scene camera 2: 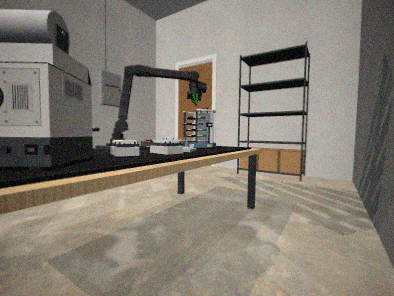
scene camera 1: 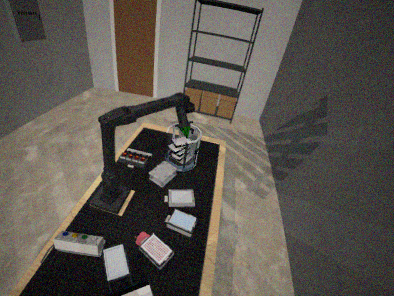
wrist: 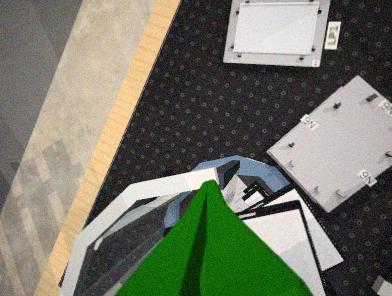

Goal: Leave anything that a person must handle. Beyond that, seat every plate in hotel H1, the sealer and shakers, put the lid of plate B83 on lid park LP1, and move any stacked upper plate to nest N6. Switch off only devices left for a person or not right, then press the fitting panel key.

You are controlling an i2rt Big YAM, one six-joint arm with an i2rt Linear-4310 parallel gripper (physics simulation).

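Frame: origin at the arm's base, x right, y ahead, z up, level; centimetres.
Where they show: gripper, fingertip midpoint: (scene camera 2: 196,105) (scene camera 1: 187,138) (wrist: 211,188); arm's base, origin of the base link: (scene camera 1: 111,195).
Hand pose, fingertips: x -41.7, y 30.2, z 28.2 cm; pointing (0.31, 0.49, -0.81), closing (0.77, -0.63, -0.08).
Observation:
Each offset is from my fingertips to the centre of the thing. "spot": to the spot under its first point.
My gripper (scene camera 1: 186,131) (scene camera 2: 195,100) (wrist: 211,188) is shut and empty, its green fingertips pointing down at the top of hotel H1 @[dy -5.6, dx -9.7, dz -15.4 cm] (scene camera 1: 187,167) (scene camera 2: 202,145) (wrist: 245,162). White plates (scene camera 1: 176,150) (wrist: 280,235) sit stacked in the hotel at different angles; the fingers hide part of it in the wrist view. Nest N6 @[dy -10.3, dx +11.0, dz -26.2 cm] (scene camera 1: 162,172) (wrist: 335,150) is a bare grey block with pegs. A pale lid-like sheet @[dy +8.7, dx +22.3, dz -27.9 cm] (scene camera 1: 181,196) (wrist: 276,27) lies flat on lid park LP1 @[dy +8.7, dx +22.3, dz -28.7 cm] (wrist: 270,61). A blue-topped plate @[dy +16.1, dx +38.7, dz -23.8 cm] (scene camera 1: 183,220) and a red-dotted plate @[dy +10.8, dx +58.3, dz -23.8 cm] (scene camera 1: 156,248) sit on devices. A white plate @[dy -0.6, dx +72.6, dz -17.3 cm] (scene camera 1: 116,262) lies further down.
A key panel @[dy -24.4, dx +73.1, dz -25.8 cm] (scene camera 1: 79,243) with blue, yellow and green keys stands near the left table edge. A red-switched box @[spot: dy -34.7, dx +9.0, dz -24.7 cm] (scene camera 1: 135,157) stands left of N6. A large white machine @[dy +18.4, dx +90.6, dz -7.2 cm] (scene camera 2: 25,95) stands at the left in scene camera 2. A shelf rack (scene camera 1: 221,64) stands beyond the table.

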